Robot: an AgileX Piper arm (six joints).
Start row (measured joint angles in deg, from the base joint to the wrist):
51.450 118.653 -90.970 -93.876 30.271 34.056
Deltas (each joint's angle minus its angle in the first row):
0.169 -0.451 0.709 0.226 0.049 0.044
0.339 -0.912 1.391 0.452 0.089 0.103
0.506 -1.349 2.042 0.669 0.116 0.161
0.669 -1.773 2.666 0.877 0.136 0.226
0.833 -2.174 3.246 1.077 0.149 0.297
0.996 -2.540 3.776 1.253 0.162 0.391
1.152 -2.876 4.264 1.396 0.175 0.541
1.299 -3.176 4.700 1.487 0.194 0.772
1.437 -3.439 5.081 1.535 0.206 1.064
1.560 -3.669 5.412 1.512 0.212 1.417
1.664 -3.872 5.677 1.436 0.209 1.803
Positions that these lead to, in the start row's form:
51.619 118.202 -90.261 -93.650 30.320 34.100
51.789 117.741 -89.579 -93.424 30.360 34.159
51.956 117.304 -88.928 -93.207 30.387 34.217
52.119 116.880 -88.304 -92.999 30.407 34.282
52.283 116.479 -87.724 -92.799 30.420 34.353
52.446 116.113 -87.194 -92.623 30.433 34.447
52.602 115.777 -86.706 -92.480 30.446 34.597
52.749 115.477 -86.270 -92.389 30.465 34.828
52.887 115.214 -85.889 -92.341 30.477 35.120
53.010 114.984 -85.558 -92.364 30.483 35.473
53.114 114.781 -85.293 -92.440 30.480 35.859

